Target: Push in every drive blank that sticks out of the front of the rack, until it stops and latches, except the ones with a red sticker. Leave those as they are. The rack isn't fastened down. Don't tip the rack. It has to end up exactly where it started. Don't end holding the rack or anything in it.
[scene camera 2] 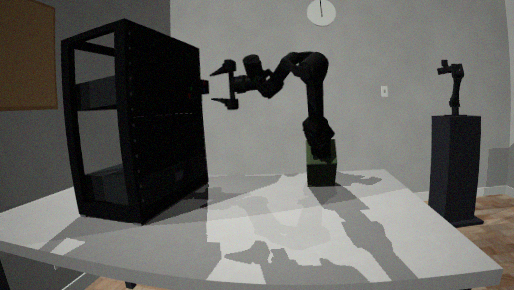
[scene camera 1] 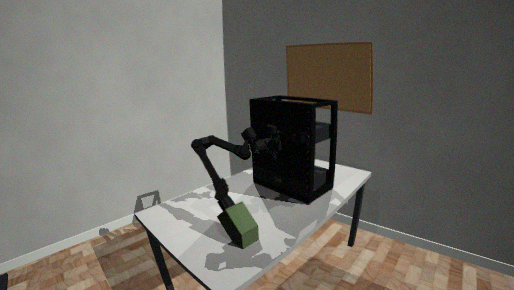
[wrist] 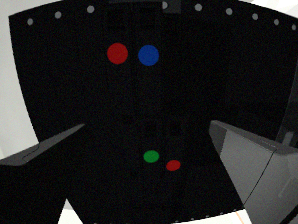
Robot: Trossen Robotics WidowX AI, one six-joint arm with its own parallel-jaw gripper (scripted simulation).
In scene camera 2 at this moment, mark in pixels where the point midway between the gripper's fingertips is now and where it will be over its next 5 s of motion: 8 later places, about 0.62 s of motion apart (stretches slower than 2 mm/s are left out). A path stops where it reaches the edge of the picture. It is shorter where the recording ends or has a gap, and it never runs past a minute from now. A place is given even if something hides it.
My gripper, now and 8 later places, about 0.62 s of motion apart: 210, 87; 214, 85; 214, 85; 206, 85; 199, 86; 193, 87; 191, 88; 189, 88; 187, 89
